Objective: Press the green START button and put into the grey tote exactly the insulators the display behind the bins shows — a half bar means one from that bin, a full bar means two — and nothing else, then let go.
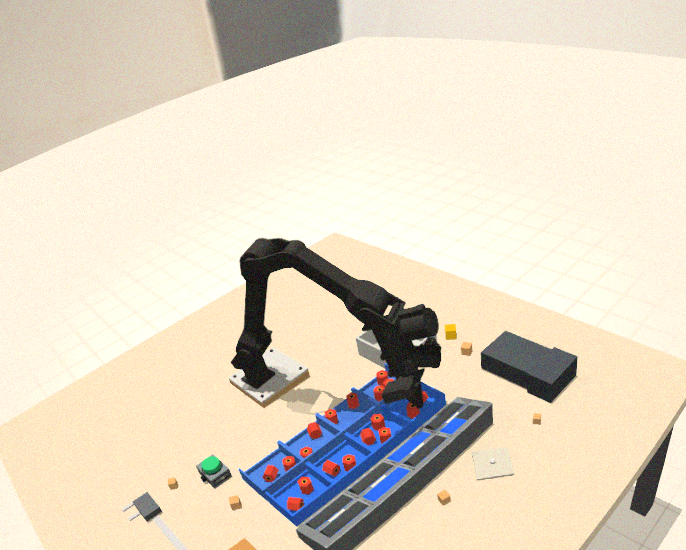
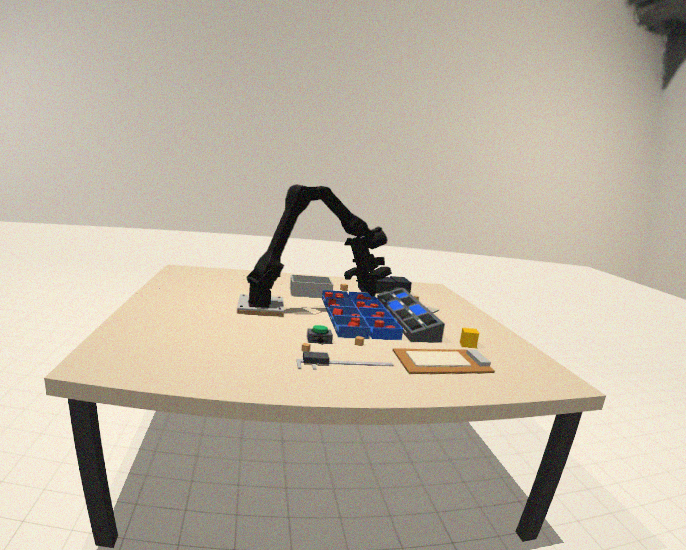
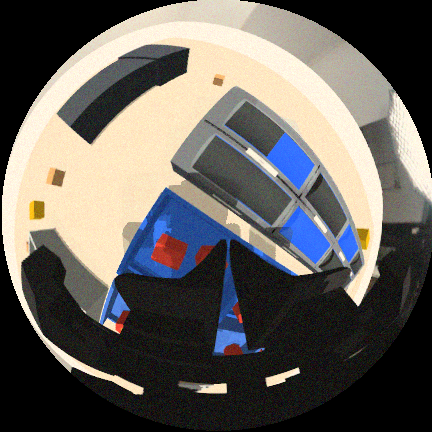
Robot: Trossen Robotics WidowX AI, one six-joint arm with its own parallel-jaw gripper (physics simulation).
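Where they show: gripper, fingertip midpoint: (image 1: 420, 406) (image 2: 373, 295) (image 3: 226, 244); arm's base, link origin: (image 1: 258, 377) (image 2: 258, 304).
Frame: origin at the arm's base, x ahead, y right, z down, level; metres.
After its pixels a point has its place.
Observation:
My gripper (image 1: 403, 401) (image 2: 367, 288) @[x 0.410, y -0.116, z -0.017 m] (image 3: 226, 244) @[x 0.410, y -0.116, z -0.017 m] is shut, with the fingertips nearly touching and nothing showing between them. It hangs low over the far right end of the blue bin tray (image 1: 254, 476) @[x 0.228, y 0.215, z 0.016 m] (image 2: 336, 323) @[x 0.225, y 0.131, z 0.013 m] (image 3: 141, 238). Red insulators (image 1: 377, 420) (image 3: 169, 252) lie in the bins; one sits just left of the fingers. The grey display (image 1: 484, 416) @[x 0.545, y -0.157, z -0.021 m] (image 2: 434, 327) @[x 0.478, y 0.270, z -0.023 m] (image 3: 185, 158) @[x 0.457, y -0.181, z -0.007 m] behind the bins shows blue bars (image 1: 409, 444) (image 3: 289, 158). The grey tote (image 1: 367, 345) @[x 0.175, y -0.213, z -0.026 m] (image 2: 310, 285) @[x 0.200, y -0.211, z -0.022 m] (image 3: 76, 282) @[x 0.285, y -0.235, z -0.008 m] stands behind the arm. The green START button (image 1: 211, 465) @[x 0.159, y 0.267, z -0.018 m] (image 2: 319, 330) @[x 0.143, y 0.282, z -0.012 m] is left of the tray.
A dark box (image 1: 529, 362) @[x 0.546, y -0.344, z -0.030 m] (image 3: 120, 86) @[x 0.504, y -0.315, z -0.018 m] lies far right. A yellow cube (image 1: 451, 331) @[x 0.301, y -0.384, z -0.002 m] and small tan cubes (image 1: 466, 348) @[x 0.369, y -0.349, z 0.002 m] are scattered around. A white square plate (image 1: 493, 464) @[x 0.614, y -0.083, z 0.017 m] lies right of the display. A plug with cable (image 1: 147, 506) @[x 0.119, y 0.424, z 0.003 m] and a framed board (image 2: 443, 360) @[x 0.435, y 0.443, z 0.011 m] lie near the front edge.

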